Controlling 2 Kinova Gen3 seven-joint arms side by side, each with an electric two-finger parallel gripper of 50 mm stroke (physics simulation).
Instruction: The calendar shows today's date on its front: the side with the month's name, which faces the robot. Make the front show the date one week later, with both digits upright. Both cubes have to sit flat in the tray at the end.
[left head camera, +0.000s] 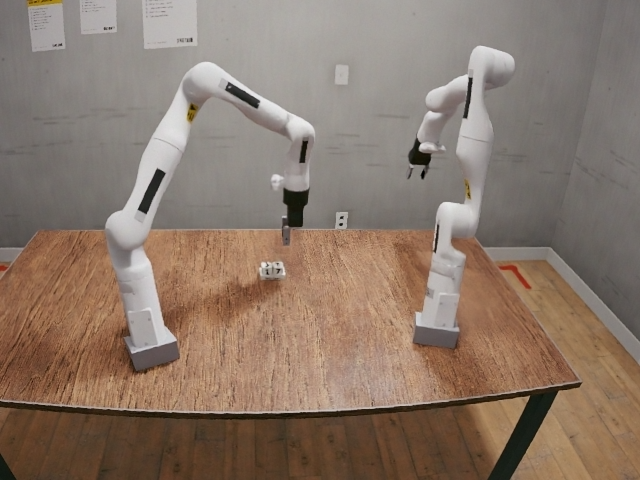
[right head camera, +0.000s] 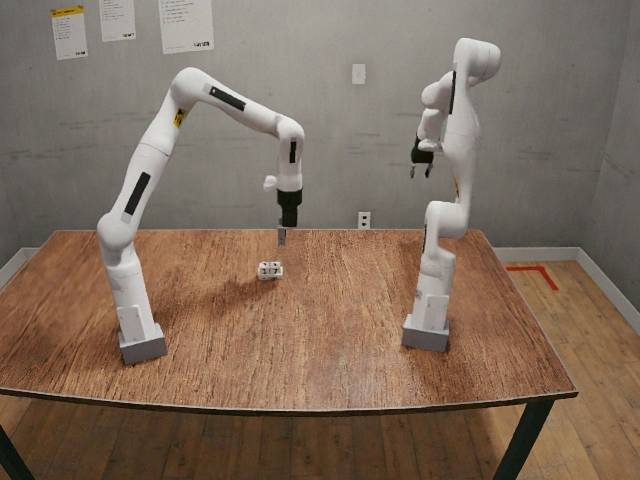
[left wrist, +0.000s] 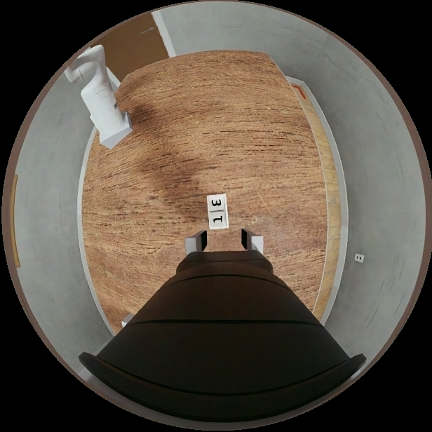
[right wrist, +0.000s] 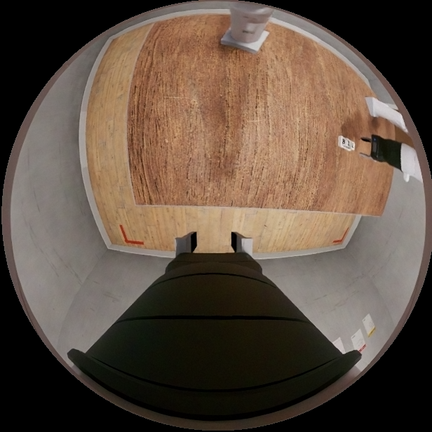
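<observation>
The calendar's white tray (left head camera: 272, 277) (right head camera: 270, 277) stands on the table with both cubes in it, side by side. Its front reads 17: the picture-left cube (left head camera: 266, 269) (right head camera: 264, 269) (left wrist: 216, 202) shows 1, the picture-right cube (left head camera: 278, 269) (right head camera: 275, 269) (left wrist: 218, 220) shows 7. In the left wrist view their tops show 3 and 1. My left gripper (left head camera: 285, 239) (right head camera: 281, 240) (left wrist: 223, 236) is open and empty, pointing down above and slightly to the picture-right of the calendar. My right gripper (left head camera: 416, 174) (right head camera: 420, 173) (right wrist: 213, 238) is open and empty, high up, far from the calendar.
Both arms' grey bases (left head camera: 152, 351) (left head camera: 435, 330) stand on the wooden table (left head camera: 310, 372) (right head camera: 310, 372), left and right of the calendar. A grey wall (left head camera: 361, 134) rises behind the table.
</observation>
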